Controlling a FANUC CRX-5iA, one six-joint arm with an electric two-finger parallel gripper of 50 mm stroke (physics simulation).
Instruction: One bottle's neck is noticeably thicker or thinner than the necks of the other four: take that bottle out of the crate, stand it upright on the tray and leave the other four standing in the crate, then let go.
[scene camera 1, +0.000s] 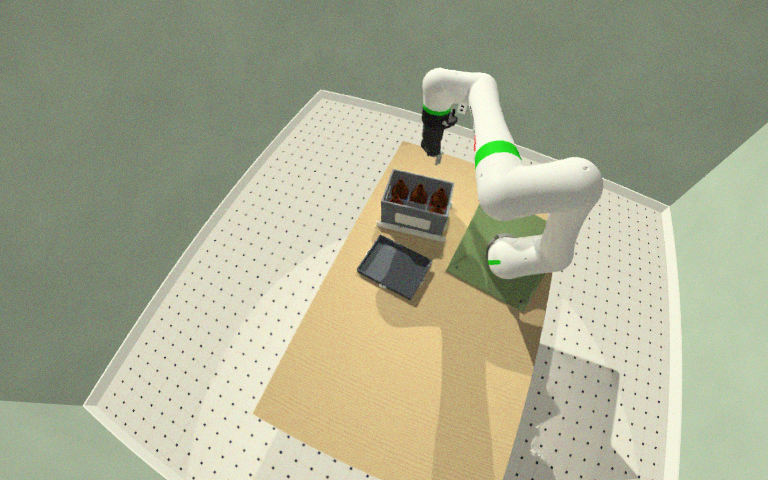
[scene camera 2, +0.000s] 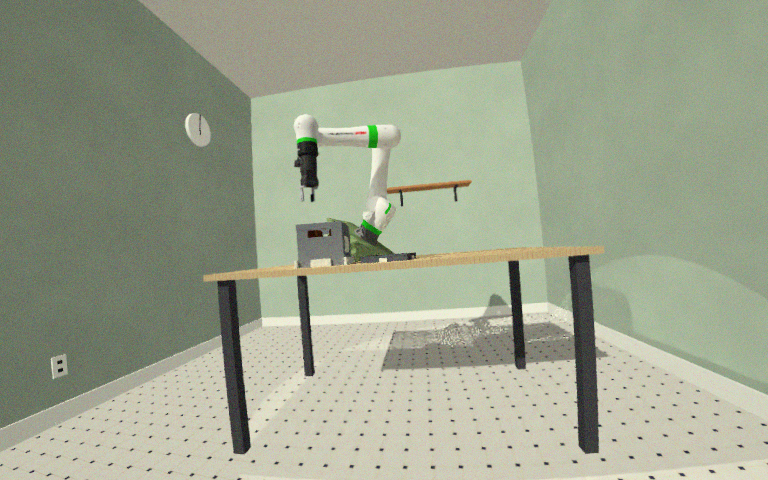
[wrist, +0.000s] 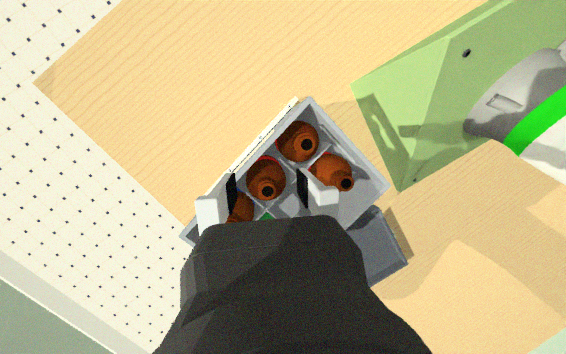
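Where they show: gripper, fingertip midpoint: (scene camera 1: 433, 159) (scene camera 2: 307, 201) (wrist: 266, 183); arm's base, link origin: (scene camera 2: 364, 238) (wrist: 503, 95).
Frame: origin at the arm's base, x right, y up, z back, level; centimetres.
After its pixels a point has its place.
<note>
The grey crate (scene camera 1: 438, 223) @[y -0.9, x 2.9, z -29.1 cm] (scene camera 2: 320, 247) @[y -5.0, x 9.3, z -54.3 cm] (wrist: 348, 142) @[y 4.9, x 13.1, z -27.7 cm] stands on the table with brown bottles in its compartments. In the wrist view, three bottles (wrist: 297, 140) @[y 2.7, x 17.8, z -33.0 cm] (wrist: 265, 178) @[y 1.4, x 16.2, z -40.6 cm] (wrist: 330, 171) @[y 0.0, x 9.6, z -31.6 cm] show their mouths. Another bottle (wrist: 242, 205) @[y -0.9, x 14.7, z -47.1 cm] is partly hidden by the gripper body, and a green patch (wrist: 267, 217) @[y -6.0, x 8.2, z -46.7 cm] shows beside it. I cannot tell which neck differs. My gripper (scene camera 1: 438, 158) @[y 17.1, x 19.0, z -38.7 cm] (scene camera 2: 307, 195) @[y 17.1, x 19.0, z -38.7 cm] (wrist: 266, 183) @[y 17.1, x 19.0, z -38.7 cm] is open and empty, high above the crate, its fingers framing a middle bottle in the wrist view. The dark tray (scene camera 1: 394, 270) @[y -12.0, x -18.6, z -39.6 cm] (scene camera 2: 404, 256) @[y -11.0, x -23.8, z -53.7 cm] (wrist: 382, 245) @[y -12.1, x -20.5, z -31.1 cm] lies beside the crate and holds no bottle.
The green base plate (scene camera 1: 474, 249) @[y -3.1, x -1.8, z -11.7 cm] (wrist: 425, 95) @[y 6.3, x 11.7, z -16.1 cm] under the arm stands on the wooden table (scene camera 1: 362, 350) @[y -12.6, x -53.7, z -38.7 cm] (scene camera 2: 475, 258) @[y -13.3, x -48.5, z -65.2 cm] (wrist: 165, 100) @[y -12.6, x 38.9, z -47.1 cm], beside the crate. Low pale strips run along the crate's foot. A wall shelf (scene camera 2: 430, 186) is far behind the arm.
</note>
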